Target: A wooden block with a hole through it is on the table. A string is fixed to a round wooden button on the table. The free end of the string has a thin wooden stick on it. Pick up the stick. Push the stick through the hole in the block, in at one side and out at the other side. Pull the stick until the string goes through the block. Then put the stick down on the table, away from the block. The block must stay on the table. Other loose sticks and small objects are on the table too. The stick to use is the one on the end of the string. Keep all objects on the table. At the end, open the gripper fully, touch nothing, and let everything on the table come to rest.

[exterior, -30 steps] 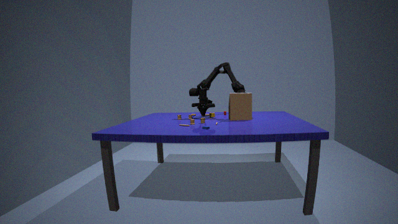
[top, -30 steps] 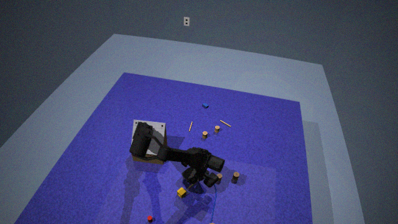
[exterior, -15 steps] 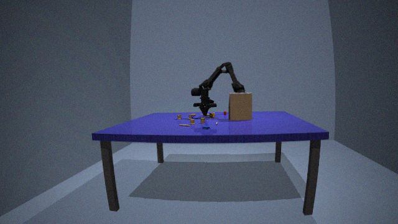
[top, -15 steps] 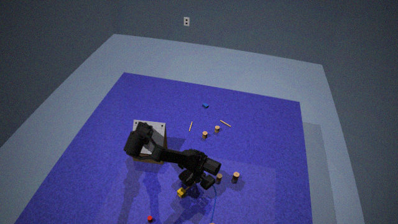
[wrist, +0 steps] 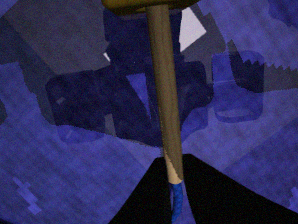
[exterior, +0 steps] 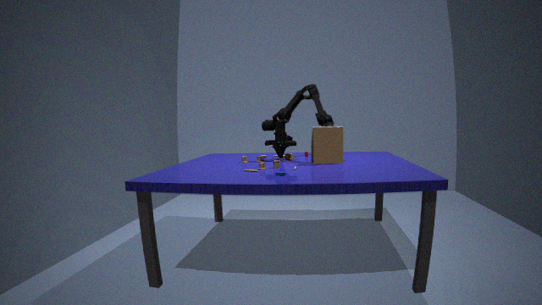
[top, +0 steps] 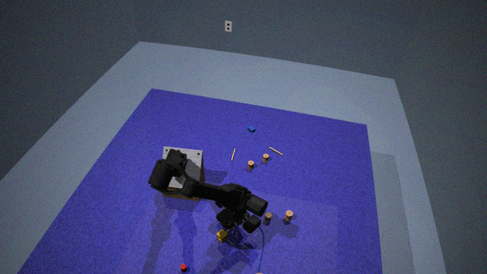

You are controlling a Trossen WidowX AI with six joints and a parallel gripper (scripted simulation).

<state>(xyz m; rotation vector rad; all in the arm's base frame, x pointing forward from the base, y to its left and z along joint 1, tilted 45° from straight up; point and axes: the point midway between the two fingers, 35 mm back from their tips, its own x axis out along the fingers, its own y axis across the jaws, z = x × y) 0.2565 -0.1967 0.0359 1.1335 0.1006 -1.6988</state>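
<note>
My gripper tip is 60 mm to the left of the yellow wooden block and 50 mm past it. Also, from my gripper tip: red object (210 mm to the right, 170 mm behind); then thin wooden stick (10 mm to the right, 10 mm behind); then round wooden button (210 mm to the right, 100 mm ahead, 10 mm below).
</note>
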